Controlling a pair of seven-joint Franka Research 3 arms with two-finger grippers.
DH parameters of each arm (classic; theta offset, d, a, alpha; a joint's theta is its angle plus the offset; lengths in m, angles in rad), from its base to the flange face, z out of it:
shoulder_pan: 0 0.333 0 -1.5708
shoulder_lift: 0 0 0 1.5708
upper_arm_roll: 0 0.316 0.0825 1.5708
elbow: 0 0 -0.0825 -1.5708
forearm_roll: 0 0.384 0 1.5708
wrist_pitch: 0 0 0.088 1.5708
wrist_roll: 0 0.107 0 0
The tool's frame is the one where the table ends.
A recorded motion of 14 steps. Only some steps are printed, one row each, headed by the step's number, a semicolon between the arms.
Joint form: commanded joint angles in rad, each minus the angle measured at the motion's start. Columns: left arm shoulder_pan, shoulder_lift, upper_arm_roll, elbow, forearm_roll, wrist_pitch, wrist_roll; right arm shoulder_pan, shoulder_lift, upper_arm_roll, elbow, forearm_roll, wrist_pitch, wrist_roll.
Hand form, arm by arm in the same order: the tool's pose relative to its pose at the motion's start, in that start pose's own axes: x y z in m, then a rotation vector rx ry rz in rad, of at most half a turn. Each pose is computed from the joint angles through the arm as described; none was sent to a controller.
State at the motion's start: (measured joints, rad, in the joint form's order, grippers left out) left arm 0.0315 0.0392 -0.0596 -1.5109 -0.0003 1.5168 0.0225; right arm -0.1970 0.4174 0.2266 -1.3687 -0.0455 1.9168 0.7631
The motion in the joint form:
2: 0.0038 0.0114 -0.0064 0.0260 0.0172 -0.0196 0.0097; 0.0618 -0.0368 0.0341 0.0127 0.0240 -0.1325 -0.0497
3: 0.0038 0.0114 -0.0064 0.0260 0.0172 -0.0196 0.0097; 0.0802 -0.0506 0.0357 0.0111 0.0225 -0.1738 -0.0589
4: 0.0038 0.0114 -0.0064 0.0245 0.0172 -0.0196 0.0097; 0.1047 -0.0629 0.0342 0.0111 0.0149 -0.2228 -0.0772
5: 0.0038 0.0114 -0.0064 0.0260 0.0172 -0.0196 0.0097; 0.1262 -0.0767 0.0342 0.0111 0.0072 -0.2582 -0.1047
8: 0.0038 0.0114 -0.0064 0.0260 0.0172 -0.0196 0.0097; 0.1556 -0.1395 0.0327 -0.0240 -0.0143 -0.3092 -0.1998
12: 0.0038 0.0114 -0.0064 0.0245 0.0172 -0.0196 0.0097; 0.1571 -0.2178 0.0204 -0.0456 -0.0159 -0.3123 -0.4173
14: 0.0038 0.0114 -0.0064 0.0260 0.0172 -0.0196 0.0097; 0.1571 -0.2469 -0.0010 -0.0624 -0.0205 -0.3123 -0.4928
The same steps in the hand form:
2: 0.0015 -0.0008 -0.0041 0.0161 -0.0054 0.0111; -0.0573 -0.0356 -0.0194 -0.0310 -0.0890 -0.1371
3: 0.0015 -0.0008 -0.0041 0.0161 -0.0054 0.0111; -0.0720 -0.0404 -0.0244 -0.0537 -0.1091 -0.1683
4: 0.0015 -0.0008 -0.0034 0.0161 -0.0069 0.0111; -0.0882 -0.0453 -0.0285 -0.0863 -0.1304 -0.2127
5: 0.0015 -0.0008 -0.0041 0.0161 -0.0054 0.0111; -0.1027 -0.0501 -0.0347 -0.1076 -0.1411 -0.2642
8: 0.0015 -0.0008 -0.0041 0.0161 -0.0054 0.0111; -0.1298 -0.0487 -0.0557 -0.1452 -0.1413 -0.3945
12: 0.0015 -0.0008 -0.0034 0.0161 -0.0069 0.0111; -0.1377 -0.0374 -0.0953 -0.1186 -0.1018 -0.6049
14: 0.0015 -0.0008 -0.0041 0.0161 -0.0054 0.0111; -0.1335 -0.0260 -0.1056 -0.1228 -0.0880 -0.6614

